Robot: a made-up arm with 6 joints. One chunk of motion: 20 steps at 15 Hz.
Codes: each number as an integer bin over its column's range. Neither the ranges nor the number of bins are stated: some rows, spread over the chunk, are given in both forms.
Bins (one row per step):
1: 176 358 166 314 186 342
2: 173 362 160 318 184 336
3: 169 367 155 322 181 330
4: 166 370 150 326 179 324
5: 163 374 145 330 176 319
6: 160 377 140 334 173 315
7: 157 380 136 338 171 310
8: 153 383 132 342 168 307
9: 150 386 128 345 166 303
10: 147 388 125 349 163 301
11: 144 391 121 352 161 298
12: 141 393 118 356 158 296
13: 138 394 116 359 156 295
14: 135 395 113 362 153 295
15: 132 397 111 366 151 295
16: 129 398 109 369 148 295
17: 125 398 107 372 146 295
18: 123 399 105 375 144 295
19: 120 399 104 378 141 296
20: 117 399 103 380 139 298
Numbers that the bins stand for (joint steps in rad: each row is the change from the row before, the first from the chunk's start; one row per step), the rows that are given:
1: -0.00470 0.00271 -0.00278 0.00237 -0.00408 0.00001
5: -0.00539 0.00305 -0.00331 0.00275 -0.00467 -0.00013
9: -0.00607 0.00331 -0.00374 0.00310 -0.00525 -0.00022
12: -0.00655 0.00346 -0.00400 0.00336 -0.00572 -0.00026
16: -0.00718 0.00357 -0.00423 0.00367 -0.00631 -0.00027
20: -0.00782 0.00359 -0.00438 0.00392 -0.00684 -0.00025
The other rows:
2: -0.00486 0.00279 -0.00293 0.00247 -0.00420 -0.00003
3: -0.00507 0.00290 -0.00306 0.00256 -0.00437 -0.00006
4: -0.00523 0.00296 -0.00318 0.00266 -0.00449 -0.00010
6: -0.00555 0.00312 -0.00344 0.00284 -0.00484 -0.00015
7: -0.00570 0.00318 -0.00354 0.00294 -0.00496 -0.00018
8: -0.00592 0.00324 -0.00364 0.00303 -0.00514 -0.00020
10: -0.00623 0.00335 -0.00382 0.00320 -0.00543 -0.00023
11: -0.00639 0.00342 -0.00392 0.00327 -0.00555 -0.00025
13: -0.00671 0.00348 -0.00405 0.00343 -0.00584 -0.00027
14: -0.00687 0.00350 -0.00413 0.00350 -0.00602 -0.00027
15: -0.00703 0.00355 -0.00418 0.00359 -0.00614 -0.00027
17: -0.00740 0.00357 -0.00428 0.00374 -0.00643 -0.00027
18: -0.00750 0.00359 -0.00433 0.00381 -0.00655 -0.00027
19: -0.00766 0.00359 -0.00435 0.00388 -0.00672 -0.00026

